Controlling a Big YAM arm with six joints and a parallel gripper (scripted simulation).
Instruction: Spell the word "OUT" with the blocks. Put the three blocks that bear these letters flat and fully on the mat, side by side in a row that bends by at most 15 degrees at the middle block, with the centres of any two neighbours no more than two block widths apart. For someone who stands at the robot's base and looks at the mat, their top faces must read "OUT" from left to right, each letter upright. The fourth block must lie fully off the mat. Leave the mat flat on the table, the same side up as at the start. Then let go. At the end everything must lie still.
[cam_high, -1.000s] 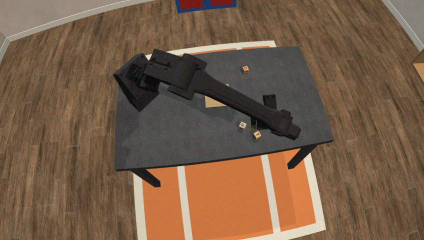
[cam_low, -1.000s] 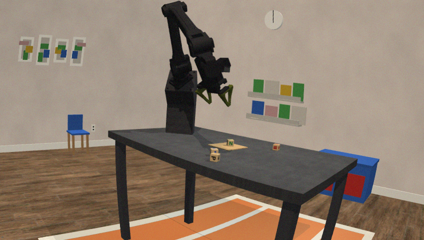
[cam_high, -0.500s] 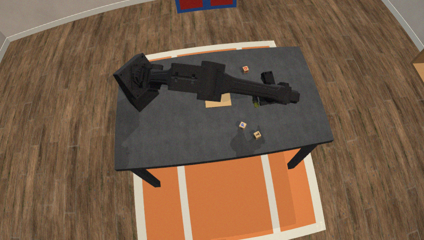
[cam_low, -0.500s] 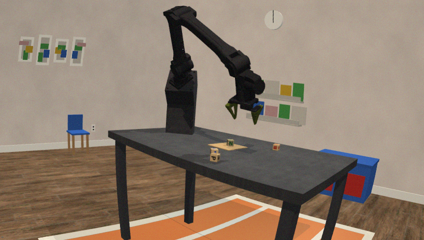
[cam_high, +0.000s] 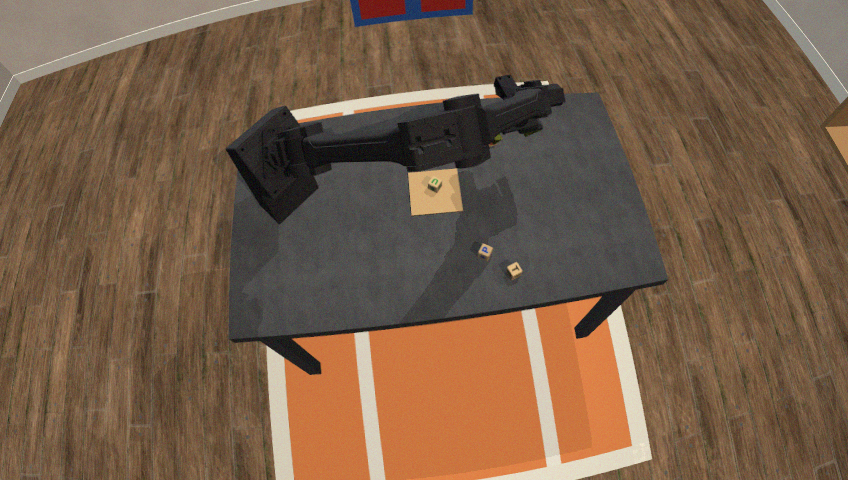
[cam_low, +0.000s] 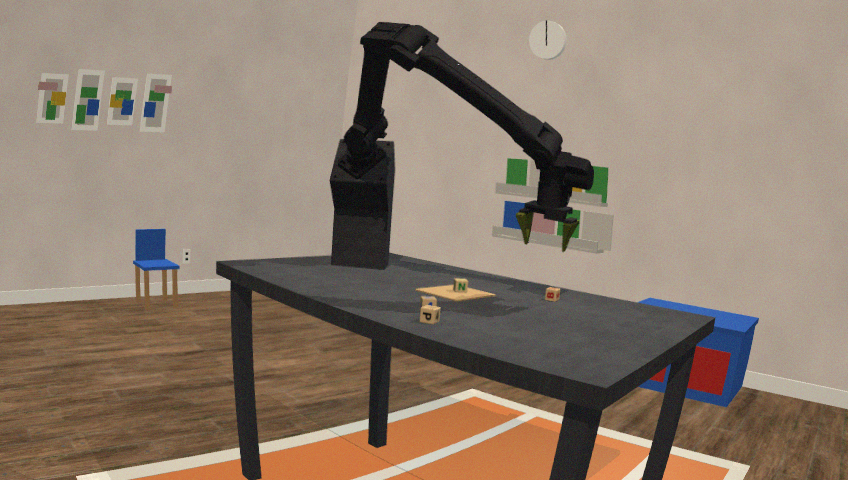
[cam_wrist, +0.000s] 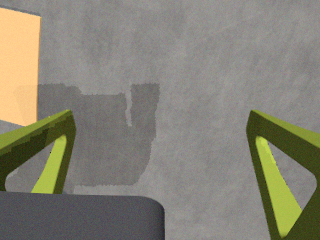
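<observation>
Right now my hand is 10 mm short of the O block, 100 mm to the right of it and 130 mm above it. From my hand the other things lie so: green-lettered block: 210 mm behind, 20 mm to the left, 130 mm below; P block: 180 mm behind, 220 mm to the right, 130 mm below; tan mat: 220 mm behind, 150 mm below.
</observation>
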